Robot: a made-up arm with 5 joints. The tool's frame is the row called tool. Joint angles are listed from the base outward. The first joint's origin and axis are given. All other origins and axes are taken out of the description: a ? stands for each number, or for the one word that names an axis. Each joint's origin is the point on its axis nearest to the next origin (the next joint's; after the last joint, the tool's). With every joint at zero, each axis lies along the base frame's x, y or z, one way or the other. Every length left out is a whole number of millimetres.
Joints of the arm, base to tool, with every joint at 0 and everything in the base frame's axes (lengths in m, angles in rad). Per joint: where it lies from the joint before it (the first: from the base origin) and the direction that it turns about. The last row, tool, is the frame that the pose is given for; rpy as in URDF.
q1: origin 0.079 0 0.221 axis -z
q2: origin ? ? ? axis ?
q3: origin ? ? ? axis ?
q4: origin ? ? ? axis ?
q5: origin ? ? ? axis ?
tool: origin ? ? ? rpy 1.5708 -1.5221 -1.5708
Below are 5 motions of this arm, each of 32 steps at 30 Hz.
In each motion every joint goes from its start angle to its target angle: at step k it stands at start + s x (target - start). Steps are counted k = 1, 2, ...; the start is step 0. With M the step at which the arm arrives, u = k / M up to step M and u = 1 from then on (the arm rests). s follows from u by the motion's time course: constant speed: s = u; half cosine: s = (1 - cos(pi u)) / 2; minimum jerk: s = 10 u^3 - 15 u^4 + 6 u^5.
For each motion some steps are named. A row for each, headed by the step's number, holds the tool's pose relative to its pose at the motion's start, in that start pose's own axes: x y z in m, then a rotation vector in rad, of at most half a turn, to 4 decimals.
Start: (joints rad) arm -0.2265 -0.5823 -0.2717 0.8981 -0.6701
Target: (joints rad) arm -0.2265 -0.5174 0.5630 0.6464 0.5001
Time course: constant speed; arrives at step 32
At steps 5, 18, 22, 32:
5: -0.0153 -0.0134 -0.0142 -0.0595 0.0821 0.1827
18: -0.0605 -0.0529 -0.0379 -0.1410 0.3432 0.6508
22: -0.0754 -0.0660 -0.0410 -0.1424 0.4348 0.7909
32: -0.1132 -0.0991 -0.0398 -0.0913 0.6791 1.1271

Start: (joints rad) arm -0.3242 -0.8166 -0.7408 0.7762 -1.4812
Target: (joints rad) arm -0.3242 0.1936 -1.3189 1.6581 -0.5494
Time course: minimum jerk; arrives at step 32
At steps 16, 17, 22, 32:
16: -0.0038 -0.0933 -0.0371 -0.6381 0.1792 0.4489
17: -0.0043 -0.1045 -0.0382 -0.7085 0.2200 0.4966
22: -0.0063 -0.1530 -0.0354 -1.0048 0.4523 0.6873
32: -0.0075 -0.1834 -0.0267 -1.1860 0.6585 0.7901

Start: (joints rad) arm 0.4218 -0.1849 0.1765 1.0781 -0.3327
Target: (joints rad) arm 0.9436 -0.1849 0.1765 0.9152 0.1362
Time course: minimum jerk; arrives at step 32
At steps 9, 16, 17, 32:
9: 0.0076 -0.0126 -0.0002 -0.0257 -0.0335 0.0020
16: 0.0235 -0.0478 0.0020 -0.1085 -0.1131 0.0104
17: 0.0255 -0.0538 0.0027 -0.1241 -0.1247 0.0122
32: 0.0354 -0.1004 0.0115 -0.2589 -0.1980 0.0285

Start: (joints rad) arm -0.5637 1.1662 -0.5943 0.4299 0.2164
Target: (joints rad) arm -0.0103 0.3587 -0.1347 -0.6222 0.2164
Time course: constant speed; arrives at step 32
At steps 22, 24, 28, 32:
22: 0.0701 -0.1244 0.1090 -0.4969 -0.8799 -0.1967
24: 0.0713 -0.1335 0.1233 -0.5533 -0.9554 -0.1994
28: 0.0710 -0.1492 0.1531 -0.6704 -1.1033 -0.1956
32: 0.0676 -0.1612 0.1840 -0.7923 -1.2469 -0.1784

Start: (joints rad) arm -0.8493 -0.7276 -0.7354 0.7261 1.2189
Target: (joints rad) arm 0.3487 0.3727 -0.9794 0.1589 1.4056
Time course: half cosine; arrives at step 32
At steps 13, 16, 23, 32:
13: -0.0710 0.0250 -0.0465 -0.0240 0.3441 0.3349
16: -0.1128 0.0263 -0.0515 -0.0321 0.4928 0.4612
23: -0.2102 0.0082 -0.0238 -0.0494 0.8336 0.7127
32: -0.2590 -0.0128 0.0175 -0.0606 1.0395 0.8405

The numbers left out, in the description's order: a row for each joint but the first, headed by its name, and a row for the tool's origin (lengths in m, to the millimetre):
q2: xyz 0.022 0.013 0, axis +y
q3: xyz 0.02 0 0.081, axis +y
q4: xyz 0.129 0 0.005, axis +y
q5: xyz 0.088 0 0, axis -x
tool: xyz 0 0 0

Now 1 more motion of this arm.
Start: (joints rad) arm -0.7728 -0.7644 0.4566 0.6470 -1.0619
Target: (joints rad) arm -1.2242 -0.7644 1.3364 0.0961 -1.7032
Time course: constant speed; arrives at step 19
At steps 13, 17, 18, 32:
13: -0.0904 -0.0609 -0.0148 -0.1508 0.3246 -0.2990
17: -0.1144 -0.0845 -0.0072 -0.2251 0.4048 -0.3741
18: -0.1198 -0.0907 -0.0045 -0.2454 0.4230 -0.3915
32: -0.1248 -0.0970 -0.0015 -0.2663 0.4405 -0.4084

